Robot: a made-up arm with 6 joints. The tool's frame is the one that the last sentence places.
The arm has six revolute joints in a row. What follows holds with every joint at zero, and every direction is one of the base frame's.
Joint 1 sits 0.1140 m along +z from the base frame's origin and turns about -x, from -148.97 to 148.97 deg.
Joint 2 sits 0.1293 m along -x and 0.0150 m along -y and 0.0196 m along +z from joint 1 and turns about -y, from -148.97 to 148.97 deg.
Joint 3 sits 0.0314 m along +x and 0.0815 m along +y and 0.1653 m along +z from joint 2 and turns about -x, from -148.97 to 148.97 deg.
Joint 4 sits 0.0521 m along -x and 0.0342 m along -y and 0.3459 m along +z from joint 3 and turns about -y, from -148.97 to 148.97 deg.
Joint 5 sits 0.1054 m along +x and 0.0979 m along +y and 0.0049 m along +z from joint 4 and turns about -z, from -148.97 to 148.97 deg.
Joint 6 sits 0.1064 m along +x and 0.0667 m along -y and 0.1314 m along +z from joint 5 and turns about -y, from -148.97 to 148.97 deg.
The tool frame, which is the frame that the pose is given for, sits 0.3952 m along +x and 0.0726 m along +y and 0.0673 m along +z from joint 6; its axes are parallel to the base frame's.
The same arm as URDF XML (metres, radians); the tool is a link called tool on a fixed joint. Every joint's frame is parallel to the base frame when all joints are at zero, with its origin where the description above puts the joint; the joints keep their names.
<robot name="arm">
<link name="base_link"/>
<link name="link1"/>
<link name="link2"/>
<link name="link3"/>
<link name="link4"/>
<link name="link5"/>
<link name="link6"/>
<link name="tool"/>
<joint name="joint 1" type="revolute"><parent link="base_link"/><child link="link1"/><origin xyz="0.0000 0.0000 0.1140"/><axis xyz="-1 0 0"/><limit lower="-2.6000" upper="2.6000"/></joint>
<joint name="joint 2" type="revolute"><parent link="link1"/><child link="link2"/><origin xyz="-0.1293 -0.0150 0.0196"/><axis xyz="0 -1 0"/><limit lower="-2.6000" upper="2.6000"/></joint>
<joint name="joint 3" type="revolute"><parent link="link2"/><child link="link3"/><origin xyz="0.0314 0.0815 0.1653"/><axis xyz="-1 0 0"/><limit lower="-2.6000" upper="2.6000"/></joint>
<joint name="joint 4" type="revolute"><parent link="link3"/><child link="link4"/><origin xyz="-0.0521 -0.0342 0.3459"/><axis xyz="0 -1 0"/><limit lower="-2.6000" upper="2.6000"/></joint>
<joint name="joint 5" type="revolute"><parent link="link4"/><child link="link5"/><origin xyz="0.1054 0.0979 0.0049"/><axis xyz="0 0 -1"/><limit lower="-2.6000" upper="2.6000"/></joint>
<joint name="joint 6" type="revolute"><parent link="link5"/><child link="link6"/><origin xyz="0.1064 -0.0667 0.1314"/><axis xyz="0 -1 0"/><limit lower="-2.6000" upper="2.6000"/></joint>
<joint name="tool_fixed" type="fixed"><parent link="link6"/><child link="tool"/><origin xyz="0.3952 0.0726 0.0673"/></joint>
</robot>

